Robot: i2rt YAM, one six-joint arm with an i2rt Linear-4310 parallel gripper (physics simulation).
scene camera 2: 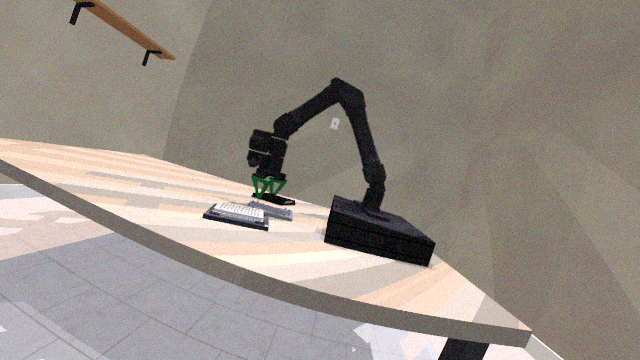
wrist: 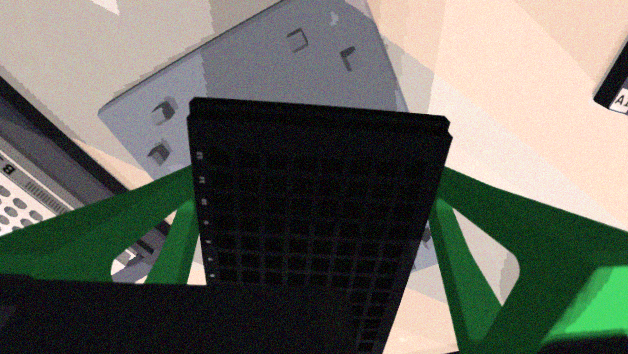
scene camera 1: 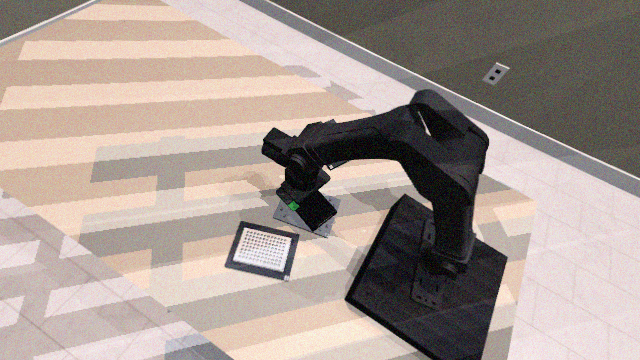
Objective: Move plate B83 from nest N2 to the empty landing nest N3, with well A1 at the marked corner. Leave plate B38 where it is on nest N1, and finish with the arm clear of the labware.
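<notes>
My gripper [scene camera 1: 307, 204] [scene camera 2: 267, 193] [wrist: 314, 177] is shut on the black plate B83 [scene camera 1: 320, 211] [scene camera 2: 283, 201] [wrist: 320, 145], its green fingers on the two long sides. The plate hangs over the grey nest N3 [scene camera 1: 284, 215] [scene camera 2: 280, 213] [wrist: 250, 60], apart from it. In the wrist view the plate is turned relative to the nest, whose pegs show bare; column numbers show along its left edge. The white plate B38 [scene camera 1: 262, 250] [scene camera 2: 239, 211] [wrist: 7, 212] sits on dark nest N1 [scene camera 1: 233, 256] [scene camera 2: 239, 223]. Dark nest N2 [scene camera 1: 338, 164] [wrist: 611, 82] is mostly hidden or cut off.
The black arm base [scene camera 1: 385, 280] [scene camera 2: 380, 235] stands to the right of the nests in both scene views. N1 lies close beside N3. A wooden shelf [scene camera 2: 130, 31] is on the wall. Striped light and shadow cover the table.
</notes>
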